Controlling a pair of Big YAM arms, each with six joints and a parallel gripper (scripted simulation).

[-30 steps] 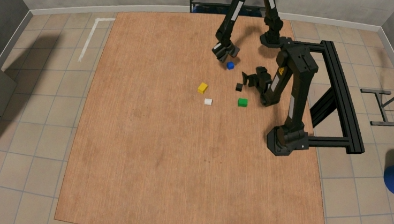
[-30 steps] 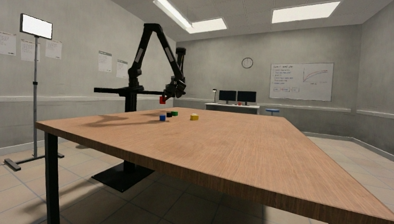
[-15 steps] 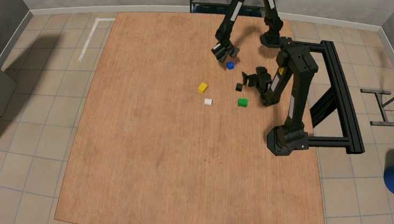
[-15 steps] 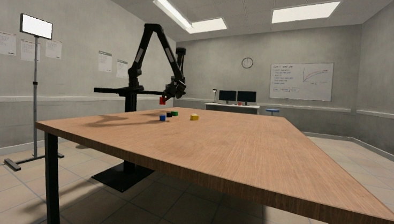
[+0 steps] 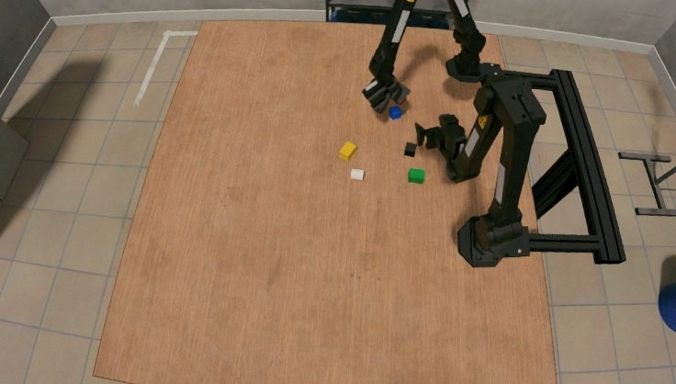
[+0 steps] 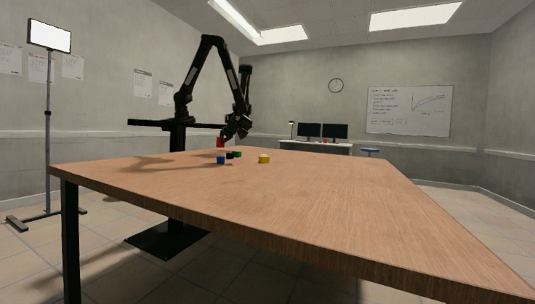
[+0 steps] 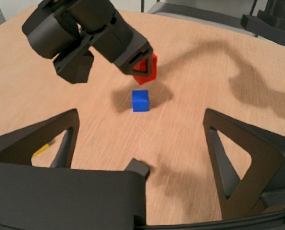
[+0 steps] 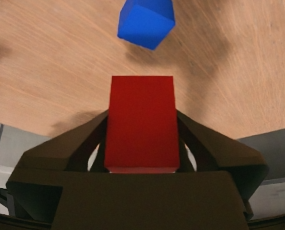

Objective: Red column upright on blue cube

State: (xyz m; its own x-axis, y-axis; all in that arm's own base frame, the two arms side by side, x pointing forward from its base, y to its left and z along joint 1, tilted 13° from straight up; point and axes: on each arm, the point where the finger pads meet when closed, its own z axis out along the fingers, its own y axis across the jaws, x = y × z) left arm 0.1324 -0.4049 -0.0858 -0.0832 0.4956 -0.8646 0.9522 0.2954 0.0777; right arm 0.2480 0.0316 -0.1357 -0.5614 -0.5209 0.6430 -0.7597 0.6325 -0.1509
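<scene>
My right hand is 100 mm above the blue cube. Round my right hand: black cube: 180 mm to the left, 100 mm below, 60 mm behind; yellow block: 210 mm to the left, 190 mm ahead, 100 mm below; red column: right at my right hand.
</scene>
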